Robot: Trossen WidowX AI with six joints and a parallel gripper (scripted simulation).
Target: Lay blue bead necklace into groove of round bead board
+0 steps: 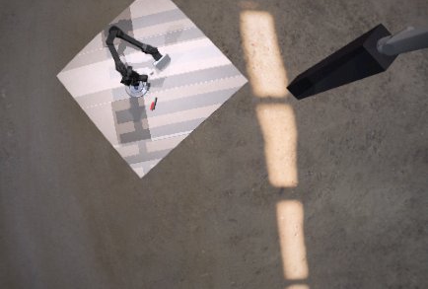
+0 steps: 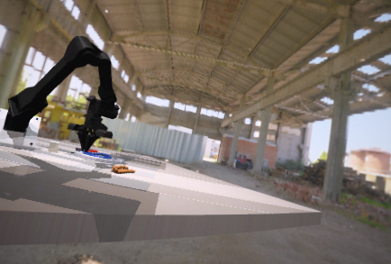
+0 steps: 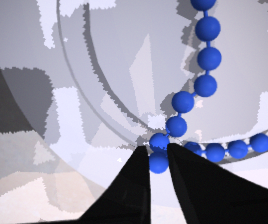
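My gripper tip is now 70 mm short of the round white bead board and 10 mm above it. The rest, counted from my gripper tip: small white block: 110 mm behind, 10 mm to the left; then red pen-like object: 230 mm to the left, 80 mm ahead, 10 mm below.
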